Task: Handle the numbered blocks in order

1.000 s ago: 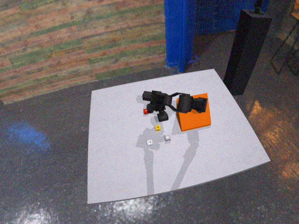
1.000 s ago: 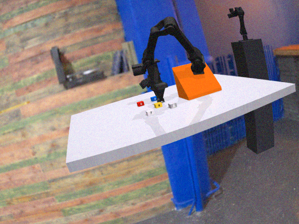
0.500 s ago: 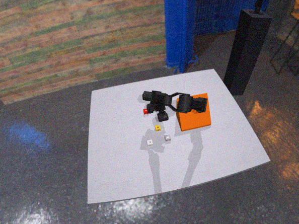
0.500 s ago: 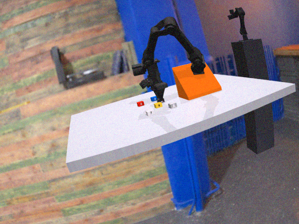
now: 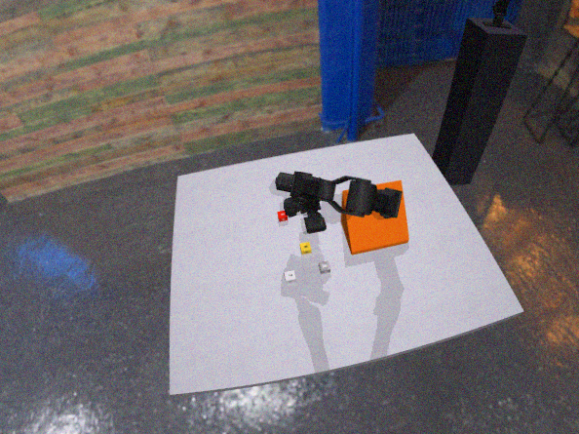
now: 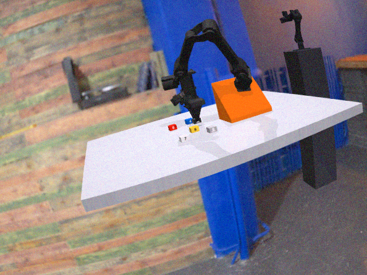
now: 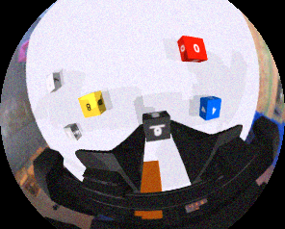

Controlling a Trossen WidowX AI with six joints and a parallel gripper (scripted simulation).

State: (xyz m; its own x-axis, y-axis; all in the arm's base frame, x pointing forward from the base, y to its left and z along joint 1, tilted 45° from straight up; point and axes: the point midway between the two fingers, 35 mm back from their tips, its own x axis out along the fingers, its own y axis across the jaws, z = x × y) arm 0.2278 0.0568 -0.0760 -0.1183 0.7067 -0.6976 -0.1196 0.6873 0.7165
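My gripper tip is 90 mm short of the white block, 200 mm to the right of it and 10 mm above it. Also, from my gripper tip: blue block (20 mm ahead, 90 mm to the right, 10 mm below); yellow block (30 mm ahead, 90 mm to the left, 10 mm below); black block (right at my gripper tip).
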